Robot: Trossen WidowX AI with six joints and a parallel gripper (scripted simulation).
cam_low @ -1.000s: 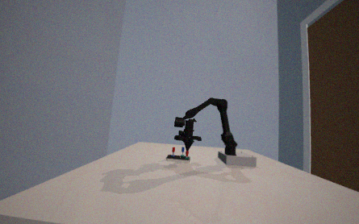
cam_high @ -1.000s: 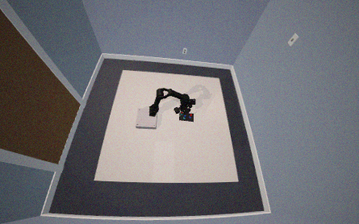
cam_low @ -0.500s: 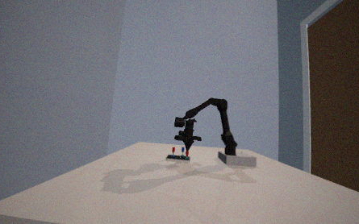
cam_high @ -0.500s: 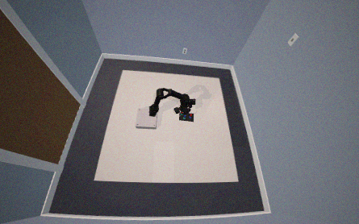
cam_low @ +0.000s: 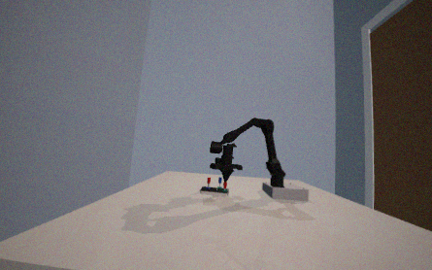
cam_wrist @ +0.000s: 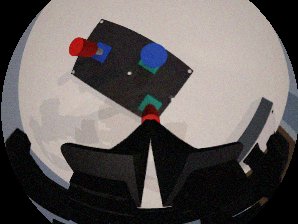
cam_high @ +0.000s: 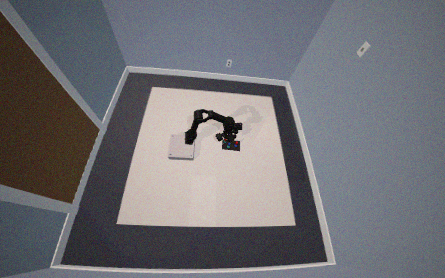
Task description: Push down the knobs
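The red knob lies 2 cm below my gripper tip. Round my gripper tip: blue knob (3 cm ahead, 5 cm to the right).
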